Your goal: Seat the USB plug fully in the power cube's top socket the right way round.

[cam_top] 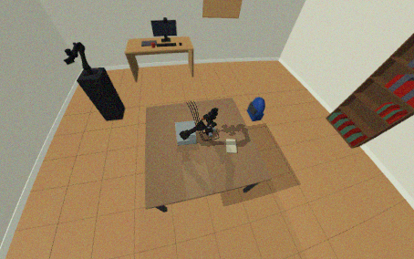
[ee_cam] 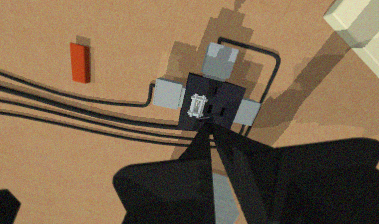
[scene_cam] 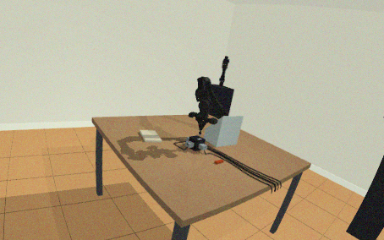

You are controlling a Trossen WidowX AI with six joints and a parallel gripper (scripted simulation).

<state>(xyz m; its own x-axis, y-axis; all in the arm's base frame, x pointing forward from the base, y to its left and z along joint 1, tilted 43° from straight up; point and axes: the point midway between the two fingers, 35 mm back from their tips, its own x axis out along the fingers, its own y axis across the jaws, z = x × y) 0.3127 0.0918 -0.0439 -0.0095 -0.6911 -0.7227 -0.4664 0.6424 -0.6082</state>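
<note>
The socket lies 60 mm below my gripper tip and 10 mm to the left of it. Also, from my gripper tip: small piece (220 mm to the left, 130 mm below, 20 mm behind); pad (250 mm to the right, 230 mm ahead, 130 mm below).
</note>
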